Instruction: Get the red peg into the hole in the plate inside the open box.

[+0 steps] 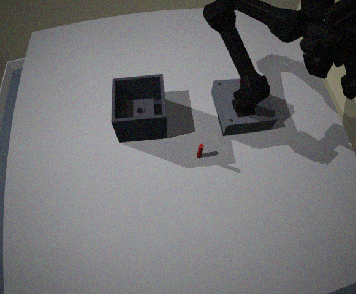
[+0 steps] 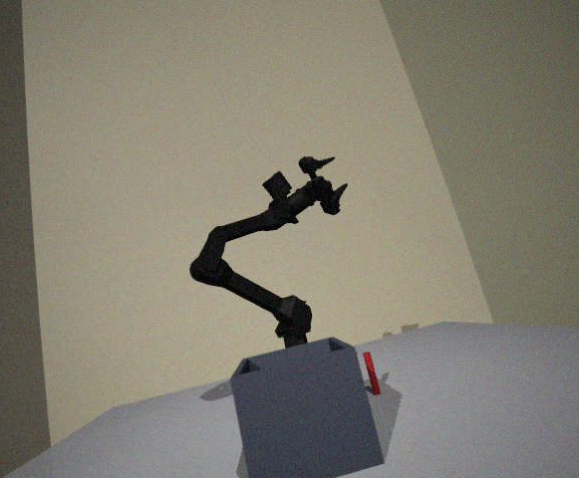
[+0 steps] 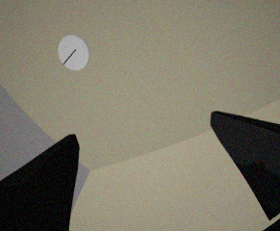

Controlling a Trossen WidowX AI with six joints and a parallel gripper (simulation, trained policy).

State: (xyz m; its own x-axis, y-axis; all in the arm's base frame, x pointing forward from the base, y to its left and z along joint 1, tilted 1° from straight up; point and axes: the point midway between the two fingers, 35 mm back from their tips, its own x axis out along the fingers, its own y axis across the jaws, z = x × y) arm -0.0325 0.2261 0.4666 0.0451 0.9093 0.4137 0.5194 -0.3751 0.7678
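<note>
My gripper tip is 21 cm short of the red peg, 14 cm to the left of it and 52 cm above it. Round my gripper tip: light grey plate 36 cm ahead, 31 cm to the right, 51 cm below.
</note>
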